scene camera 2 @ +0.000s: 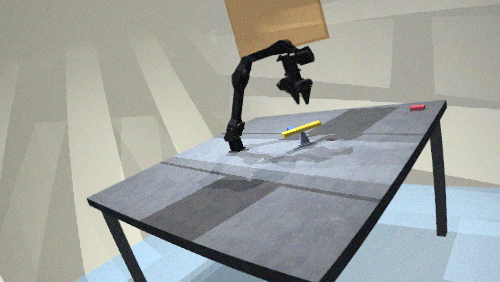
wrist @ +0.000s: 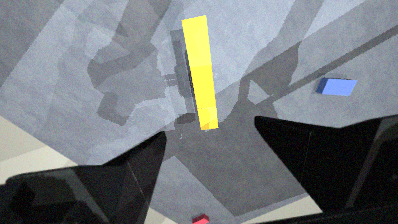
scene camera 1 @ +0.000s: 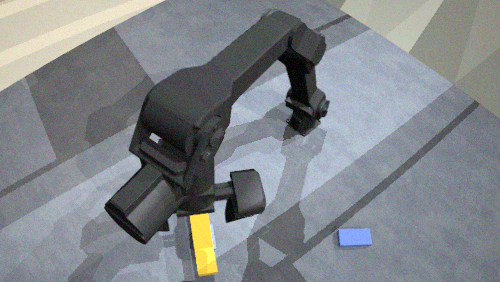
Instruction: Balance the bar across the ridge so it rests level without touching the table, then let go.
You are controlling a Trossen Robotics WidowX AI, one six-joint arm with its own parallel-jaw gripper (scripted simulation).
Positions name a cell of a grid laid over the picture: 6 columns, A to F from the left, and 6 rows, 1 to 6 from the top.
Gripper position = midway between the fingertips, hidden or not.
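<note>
Gripper (scene camera 1: C5), mine, open, holding nothing. Same gripper (scene camera 2: D3), also (wrist: D4). Yellow bar (scene camera 1: C5), visible too (wrist: C1).
</note>
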